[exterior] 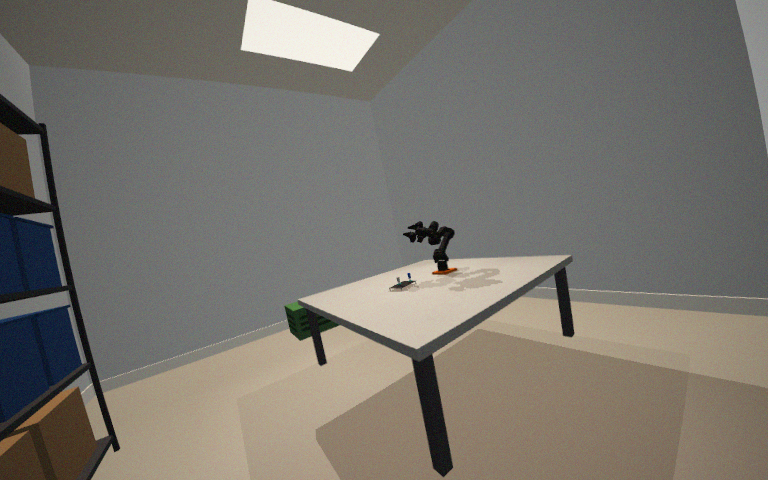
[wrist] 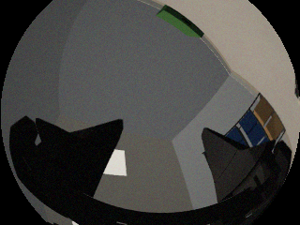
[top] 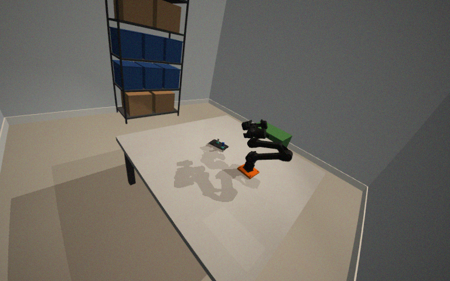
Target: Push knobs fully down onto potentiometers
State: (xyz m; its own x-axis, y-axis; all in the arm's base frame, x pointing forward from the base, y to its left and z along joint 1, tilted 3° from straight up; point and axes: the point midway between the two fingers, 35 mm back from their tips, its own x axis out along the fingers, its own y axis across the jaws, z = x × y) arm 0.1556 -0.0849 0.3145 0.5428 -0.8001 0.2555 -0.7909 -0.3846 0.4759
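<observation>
The blue knob is 28 cm below my gripper tip, 16 cm to the left of it and 13 cm ahead of it. Also, from my gripper tip: white knob (29 cm below, 21 cm ahead, 16 cm to the left).
</observation>
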